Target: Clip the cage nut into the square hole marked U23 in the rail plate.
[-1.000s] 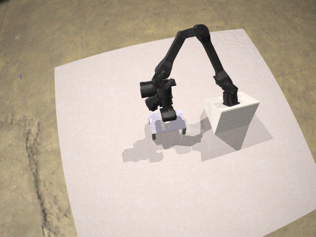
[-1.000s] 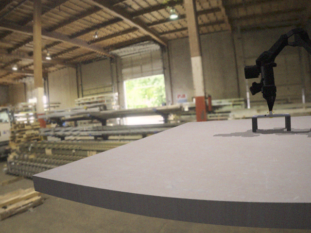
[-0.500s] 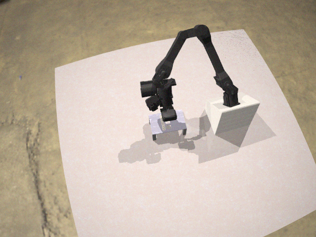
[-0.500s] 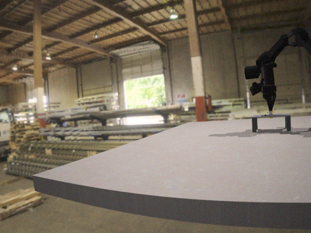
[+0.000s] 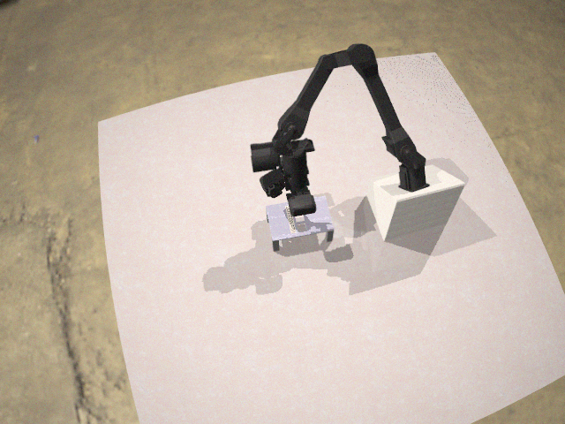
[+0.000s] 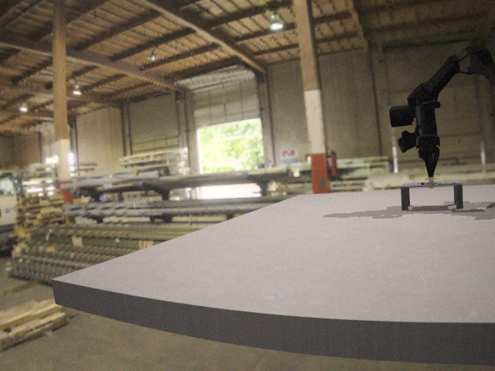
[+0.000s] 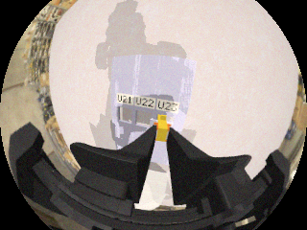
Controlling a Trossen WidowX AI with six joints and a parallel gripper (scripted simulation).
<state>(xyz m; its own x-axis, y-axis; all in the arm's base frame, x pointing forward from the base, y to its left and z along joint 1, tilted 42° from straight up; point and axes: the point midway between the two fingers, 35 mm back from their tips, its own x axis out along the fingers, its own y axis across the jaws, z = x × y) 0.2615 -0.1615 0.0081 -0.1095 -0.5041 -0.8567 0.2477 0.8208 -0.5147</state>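
My gripper tip is 10 mm above the cage nut. Round my gripper tip: label: 30 mm ahead, 20 mm to the left, 10 mm below.
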